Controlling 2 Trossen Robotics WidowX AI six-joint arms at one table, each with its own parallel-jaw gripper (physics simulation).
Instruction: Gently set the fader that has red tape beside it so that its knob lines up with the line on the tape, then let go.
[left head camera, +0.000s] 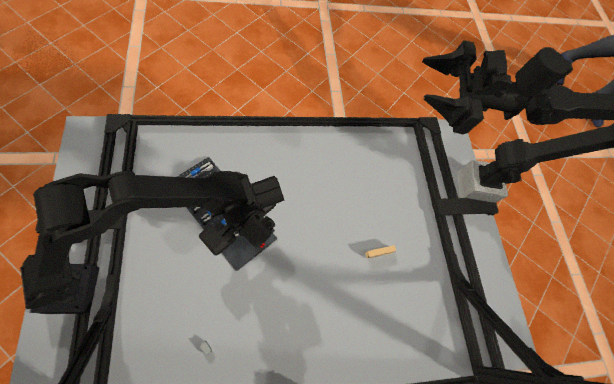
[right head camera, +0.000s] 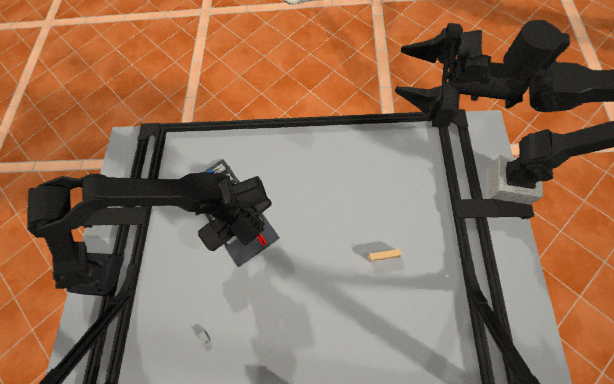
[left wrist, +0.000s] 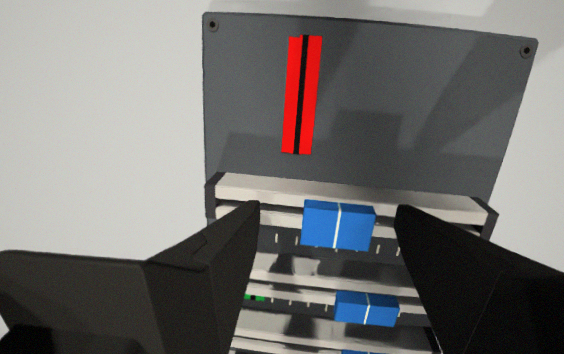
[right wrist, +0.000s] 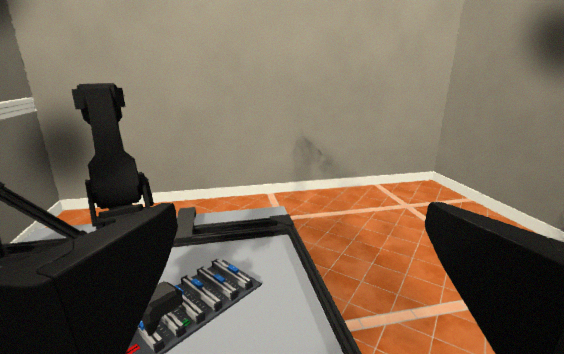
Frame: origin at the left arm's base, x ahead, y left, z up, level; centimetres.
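Seen in the pictures: left gripper, fingertip midpoint: (left wrist: 327, 213) (right wrist: 143, 326); right gripper, fingertip midpoint: (left head camera: 423, 77) (right head camera: 398, 68) (right wrist: 301, 214); left arm's base at its link origin: (left head camera: 61, 287) (right head camera: 90, 272); right arm's base at its link origin: (left head camera: 490, 177) (right head camera: 520, 175).
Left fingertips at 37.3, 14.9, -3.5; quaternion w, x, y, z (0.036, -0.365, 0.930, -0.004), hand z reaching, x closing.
Offsets run from my left fingertips to a thing's top centre, as dx, dy, dz. "pt": to the spot under its first point. Level surfaces: height alone.
The dark fader board @[dz -1.8] (left head camera: 241, 258) (right head camera: 242, 255) (left wrist: 425, 90) lies at an angle under my left arm. Red tape @[pt +3.9, -2.3, -1.8] (left wrist: 301, 95) (right head camera: 262, 240) (left head camera: 262, 245) (right wrist: 133, 349) with a black line is on its bare end panel. The blue knob @[-0.4, -0.1, +0.9] (left wrist: 337, 225) of the fader beside the tape has a white line, which stands right of the tape's black line in the left wrist view. My left gripper (left wrist: 327, 213) (left head camera: 236, 235) (right head camera: 230, 232) is partly open, one finger each side of that knob, with visible gaps. My right gripper (left head camera: 425, 79) (right head camera: 400, 70) (right wrist: 301, 214) is open and empty, far from the board.
A second blue knob @[-4.4, +1.8, +0.9] (left wrist: 366, 309) is on the neighbouring fader, with a green mark @[pt -1.9, +7.1, -1.7] (left wrist: 254, 298) left of it. A tan wooden block @[+36.7, -5.3, +0.2] (left head camera: 381, 251) (right head camera: 384, 255) and a small pale object @[-6.7, -27.7, -0.9] (left head camera: 206, 347) (right head camera: 204, 337) lie on the table. Black frame rails @[pt +7.9, +33.6, -0.4] (left head camera: 275, 121) (right head camera: 300, 121) border the table.
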